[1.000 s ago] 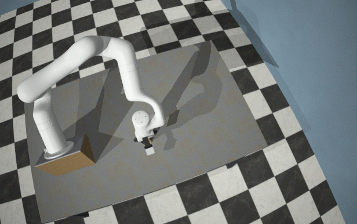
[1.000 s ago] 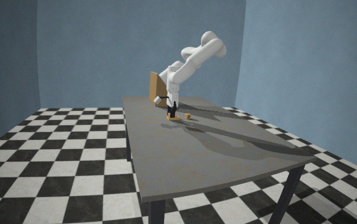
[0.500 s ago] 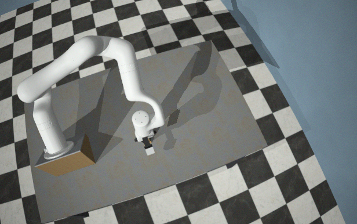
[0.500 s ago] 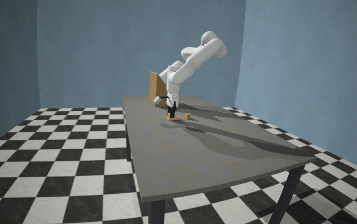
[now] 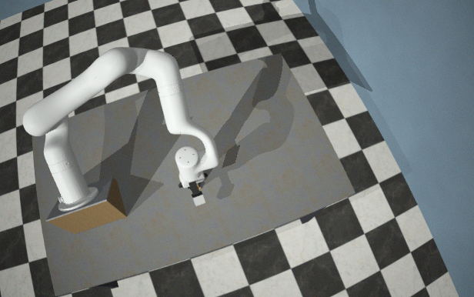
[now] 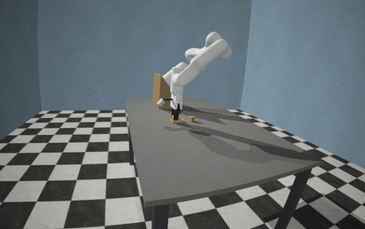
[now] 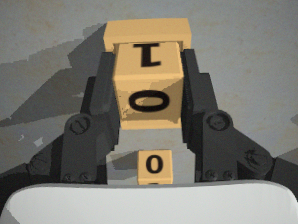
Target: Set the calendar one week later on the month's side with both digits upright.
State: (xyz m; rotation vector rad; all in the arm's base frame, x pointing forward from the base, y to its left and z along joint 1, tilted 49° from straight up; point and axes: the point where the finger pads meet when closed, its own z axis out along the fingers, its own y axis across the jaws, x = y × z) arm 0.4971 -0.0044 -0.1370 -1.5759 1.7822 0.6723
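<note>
Right now the tray is 2 cm to the left of my hand and 3 cm below it.
</note>
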